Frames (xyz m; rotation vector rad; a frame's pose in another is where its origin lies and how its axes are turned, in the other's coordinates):
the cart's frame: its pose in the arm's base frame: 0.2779 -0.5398 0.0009 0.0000 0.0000 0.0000
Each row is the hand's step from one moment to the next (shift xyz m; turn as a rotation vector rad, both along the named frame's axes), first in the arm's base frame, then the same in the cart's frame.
Working: the arm's base frame: its pose in the cart's frame: -0.2779 0.5398 -0.0009 0.0000 0.0000 0.0000

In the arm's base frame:
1: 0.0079 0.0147 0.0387 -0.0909 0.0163 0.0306
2: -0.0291 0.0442 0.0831 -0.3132 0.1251 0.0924
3: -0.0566 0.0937 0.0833 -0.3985 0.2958 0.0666
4: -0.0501 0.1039 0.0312 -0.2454 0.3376 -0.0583
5: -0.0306 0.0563 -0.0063 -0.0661 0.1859 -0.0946
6: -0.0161 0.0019 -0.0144 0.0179 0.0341 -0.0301
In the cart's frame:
1: 0.0079 0.0147 0.0387 -0.0909 0.0163 0.0306
2: -0.0291 0.0442 0.0831 -0.3132 0.1251 0.0924
3: -0.0566 0.0937 0.0833 -0.3985 0.2958 0.0666
4: -0.0501 0.1039 0.0312 -0.2454 0.3376 -0.0583
5: -0.0306 0.0563 -0.0063 -0.0661 0.1859 -0.0946
6: -0.0161 0.0019 -0.0144 0.0179 0.0341 -0.0301

